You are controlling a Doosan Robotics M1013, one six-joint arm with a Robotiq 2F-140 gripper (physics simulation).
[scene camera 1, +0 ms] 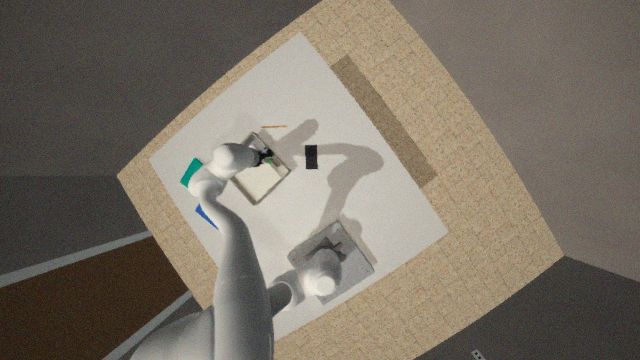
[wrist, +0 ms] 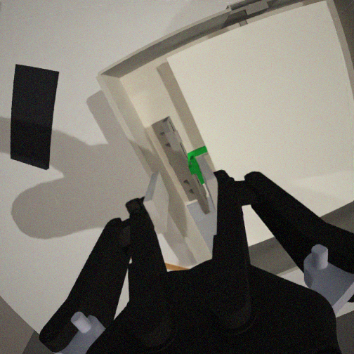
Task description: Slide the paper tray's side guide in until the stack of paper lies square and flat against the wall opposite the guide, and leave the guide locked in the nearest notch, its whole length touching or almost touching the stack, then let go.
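Places are measured from the arm's base along level axes (x down, y left, z ahead), in millimetres.
Pixels of known places: gripper, fingertip midpoint: [scene camera 1: 270,158]; arm's base, link origin: [scene camera 1: 325,257].
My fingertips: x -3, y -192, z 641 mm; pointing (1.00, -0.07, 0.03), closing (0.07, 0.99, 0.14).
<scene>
For each thing: its top centre in the pictures, then the offset to it from my fingertips. "*": a spot on its surface instead.
- paper tray, surface spot: [scene camera 1: 273,188] * dx +36, dy +124, dz -130 mm
- paper, top centre: [scene camera 1: 254,172] dx +39, dy +142, dz +27 mm
- black block, top centre: [scene camera 1: 311,157] dx +73, dy -172, dz -161 mm
- orange stick, top centre: [scene camera 1: 274,126] dx +74, dy -148, dz +146 mm
- teal piece, top centre: [scene camera 1: 193,175] dx +63, dy +466, dz +342 mm
- blue piece, top centre: [scene camera 1: 211,211] dx +73, dy +556, dz +83 mm
The paper tray [scene camera 1: 273,188] [wrist: 165,50] lies on the white table top. The stack of paper [scene camera 1: 260,181] [wrist: 265,100] lies flat in it. In the wrist view the side guide [wrist: 181,107] runs along the stack's left edge, with little or no gap showing. Its green latch [scene camera 1: 269,160] [wrist: 196,164] sits beside the grey notched strip [wrist: 175,150]. My gripper [scene camera 1: 263,156] [wrist: 181,176] is partly open with nothing held. Its right pad is inside the tray close to the latch; its left pad is by the tray's side wall. The guide's near end is partly hidden by the right finger.
A black block [scene camera 1: 311,157] [wrist: 34,117] lies beside the tray. An orange stick [scene camera 1: 274,126] [wrist: 176,267] lies near a tray corner. A teal piece [scene camera 1: 191,172] and a blue piece [scene camera 1: 206,215] lie near the arm. The arm's grey base plate [scene camera 1: 357,265] is at the table's lower side.
</scene>
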